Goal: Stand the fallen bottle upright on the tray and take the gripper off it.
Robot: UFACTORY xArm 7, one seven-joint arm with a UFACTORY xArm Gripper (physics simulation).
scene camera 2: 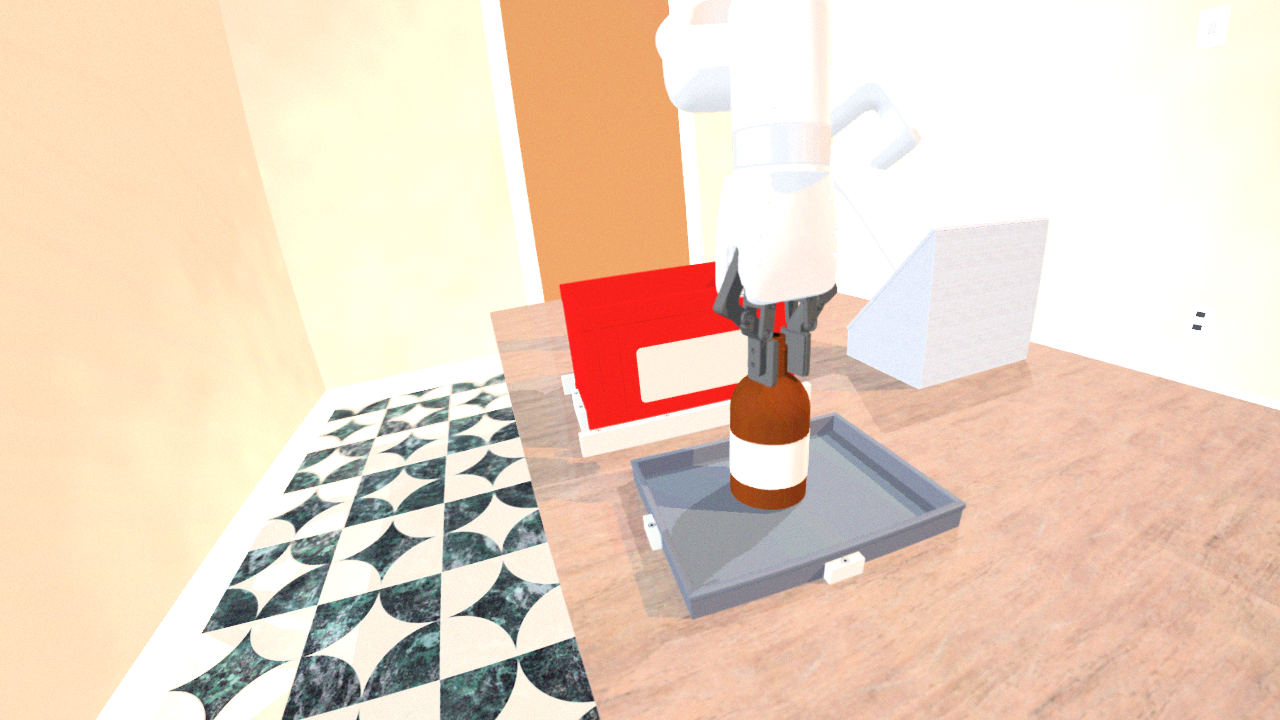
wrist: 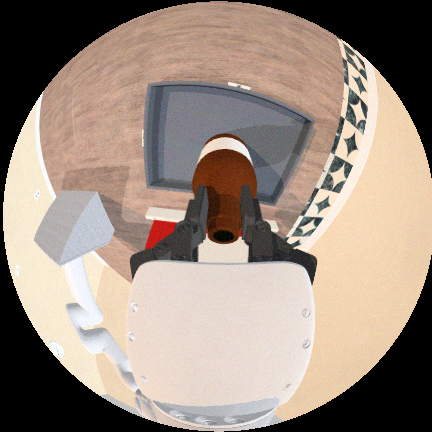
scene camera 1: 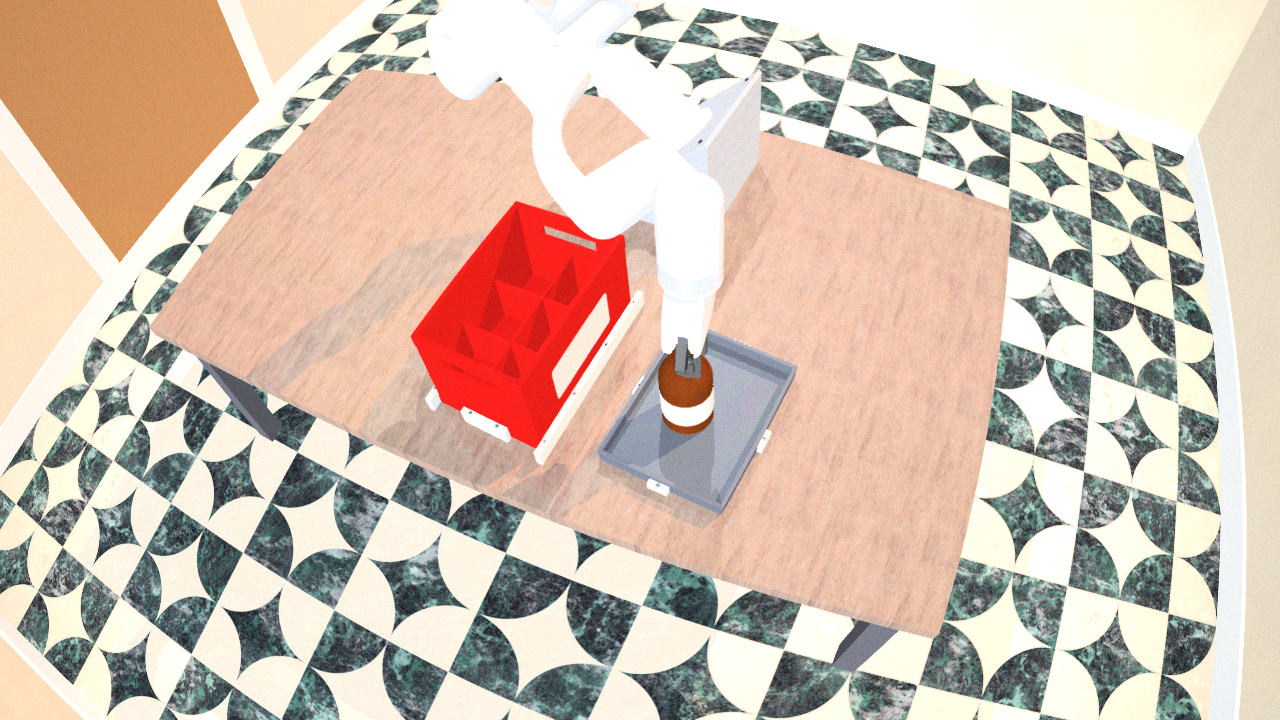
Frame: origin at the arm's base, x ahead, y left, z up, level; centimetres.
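Where they show: gripper, between the fingertips: (scene camera 2: 778,377) (wrist: 223,196) (scene camera 1: 692,363); arm's base, origin of its link: (scene camera 2: 934,275) (wrist: 69,244) (scene camera 1: 685,134).
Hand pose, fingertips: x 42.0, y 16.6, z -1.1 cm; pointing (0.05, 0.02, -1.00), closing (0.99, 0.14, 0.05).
Observation:
Each offset is from my fingertips to the top centre of the thing. "pt": to the spot under its first point.
The brown bottle @[dz +3.7, dx +0.3, dy -0.8 cm] (scene camera 1: 687,413) (scene camera 2: 769,461) (wrist: 224,172) with a white label stands upright within the grey tray @[pt dz -12.0, dx -6.8, dy +6.6 cm] (scene camera 1: 751,385) (scene camera 2: 859,501) (wrist: 180,115). Its base appears to touch the tray floor, and its shadow meets the base. It is nearer the crate side of the tray, inside the rims. My gripper (scene camera 1: 687,367) (scene camera 2: 780,365) (wrist: 223,196) points down from above and is shut on the bottle's neck, one finger on each side. The open mouth of the bottle shows between the fingers in the wrist view.
A red crate @[dz +4.9, dx -0.7, dy -25.5 cm] (scene camera 1: 483,402) (scene camera 2: 608,358) (wrist: 160,235) with compartments stands beside the tray, with pale strips along its base. A grey wedge-shaped block (scene camera 1: 738,143) (scene camera 2: 984,295) (wrist: 75,220) stands farther back near the arm. Small white blocks sit against the tray's outer sides.

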